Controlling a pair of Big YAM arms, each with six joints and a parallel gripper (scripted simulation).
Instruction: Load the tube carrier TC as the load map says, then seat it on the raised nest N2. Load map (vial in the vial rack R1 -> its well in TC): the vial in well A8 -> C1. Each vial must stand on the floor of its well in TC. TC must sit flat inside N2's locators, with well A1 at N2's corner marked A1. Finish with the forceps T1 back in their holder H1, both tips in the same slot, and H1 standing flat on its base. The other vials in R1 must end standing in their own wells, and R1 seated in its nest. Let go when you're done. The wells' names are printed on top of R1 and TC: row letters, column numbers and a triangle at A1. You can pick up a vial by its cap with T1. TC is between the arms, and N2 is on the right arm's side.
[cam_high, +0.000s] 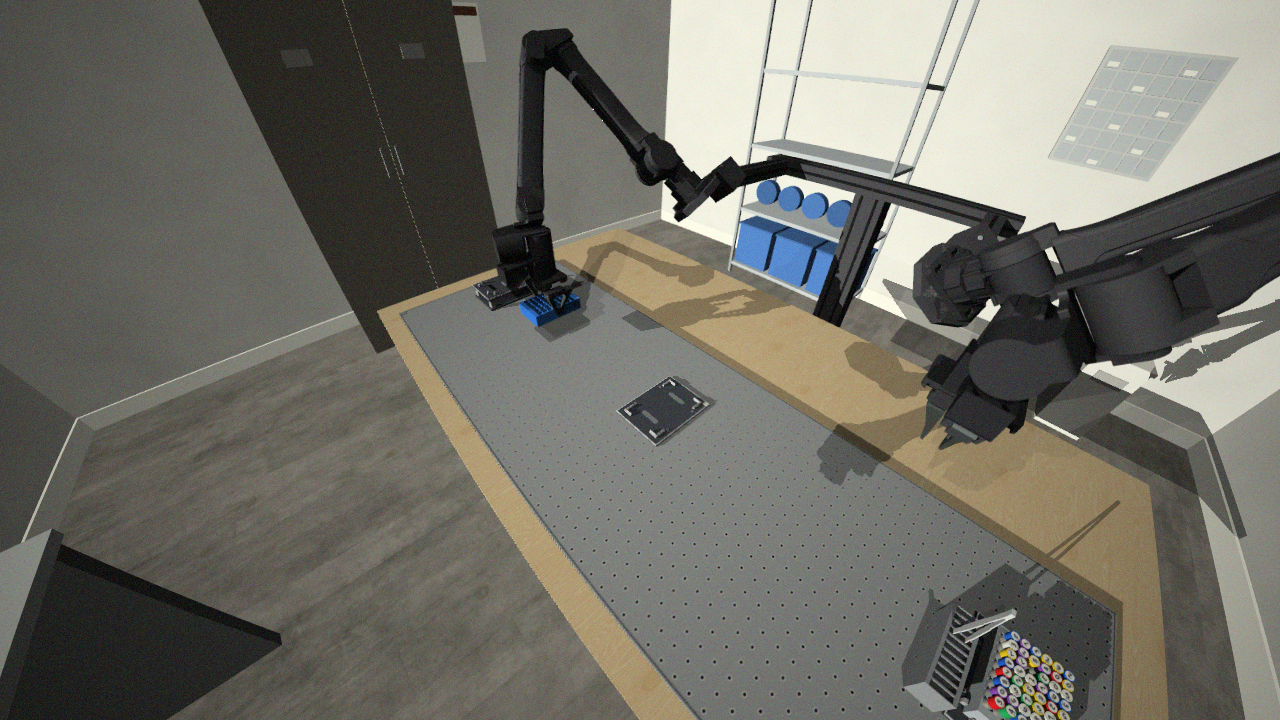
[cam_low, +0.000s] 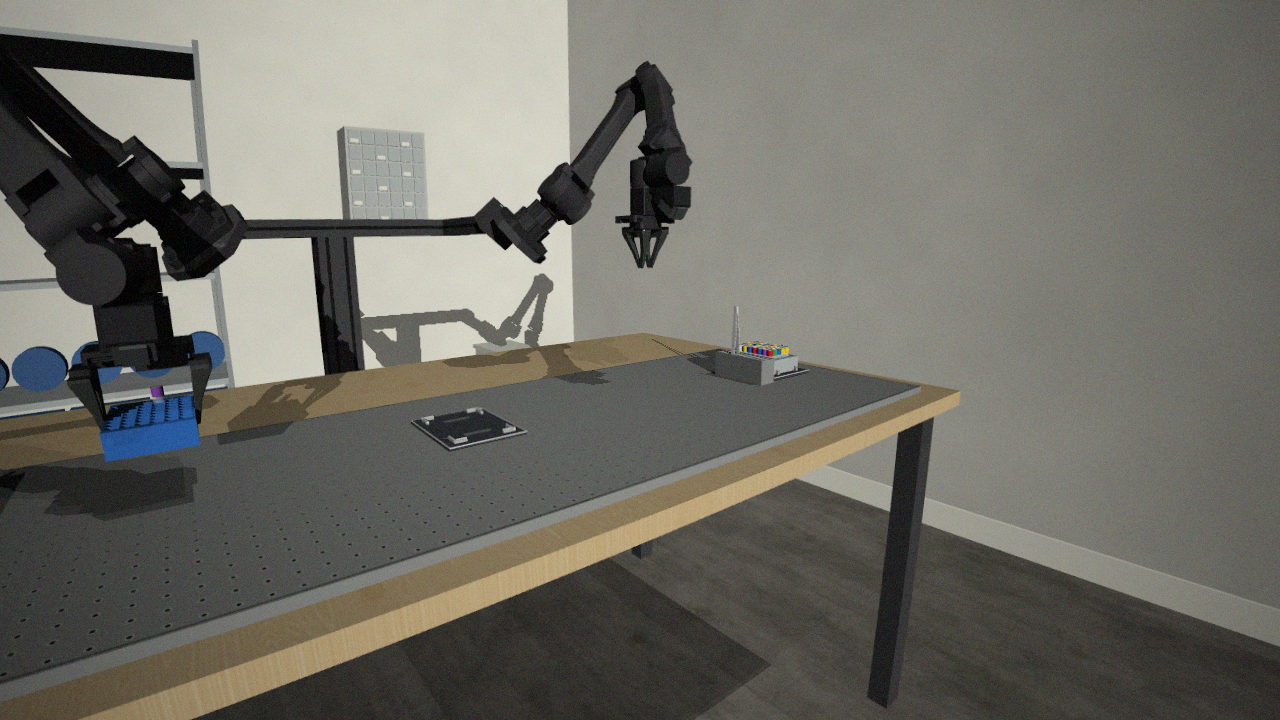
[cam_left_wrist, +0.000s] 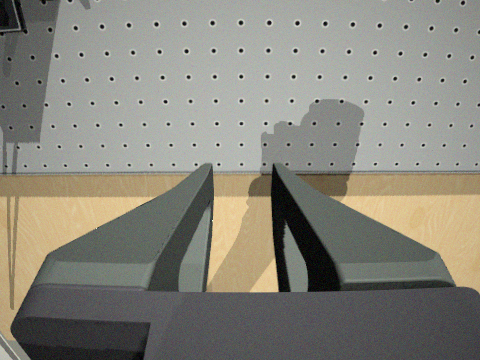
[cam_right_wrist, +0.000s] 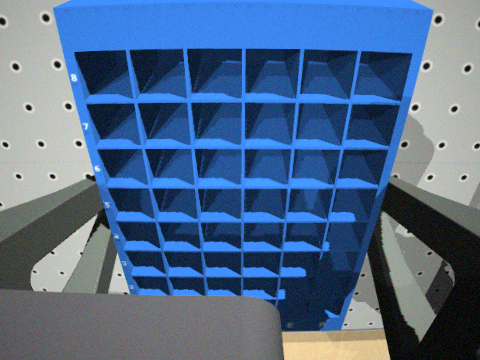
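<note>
My right gripper is now 28 cm to the left of the raised nest N2 and 6 cm above it. From my right hand the other things lie so: grey slotted holder H1: 97 cm to the left, 8 cm below, 4 cm ahead; blue tube carrier TC: right at my right hand; purple-capped vial: 5 cm behind, 1 cm to the left, 1 cm above.
</note>
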